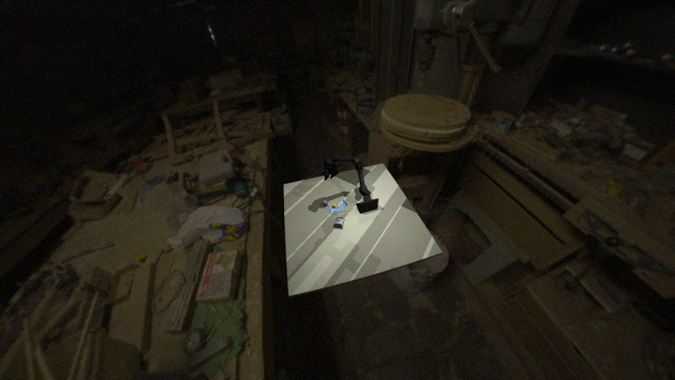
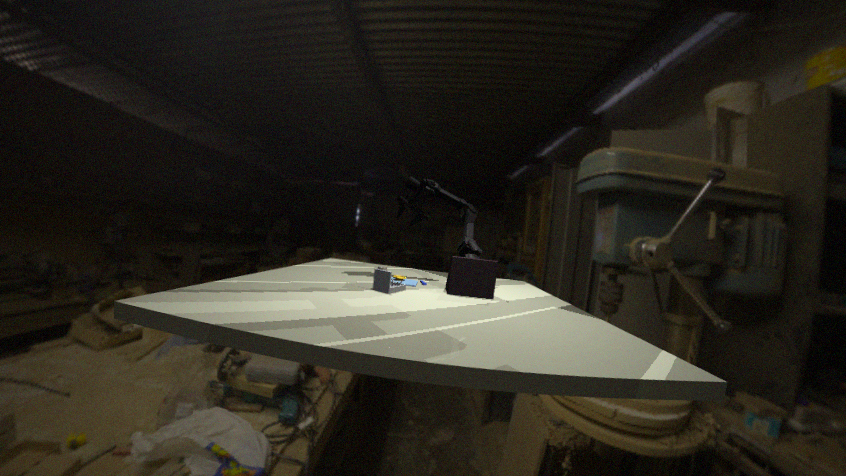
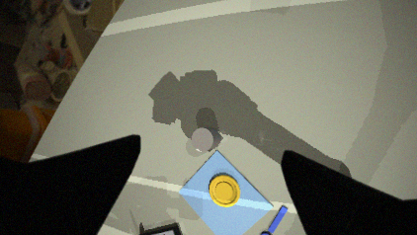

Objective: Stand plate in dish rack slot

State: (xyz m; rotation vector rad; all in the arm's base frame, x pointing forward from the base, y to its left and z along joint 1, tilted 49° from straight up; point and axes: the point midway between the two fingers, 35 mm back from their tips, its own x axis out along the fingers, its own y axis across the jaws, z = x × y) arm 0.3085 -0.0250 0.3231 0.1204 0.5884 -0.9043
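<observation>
Right now my gripper tip is 260 mm above the yellow plate, 130 mm to the right of it and 20 mm past it. Also, from my gripper tip: blue mat: 280 mm below, 150 mm to the left, 30 mm behind; then white cup: 250 mm below, 70 mm to the left, 70 mm ahead; then blue spoon: 270 mm below, 130 mm behind, 120 mm to the left.
</observation>
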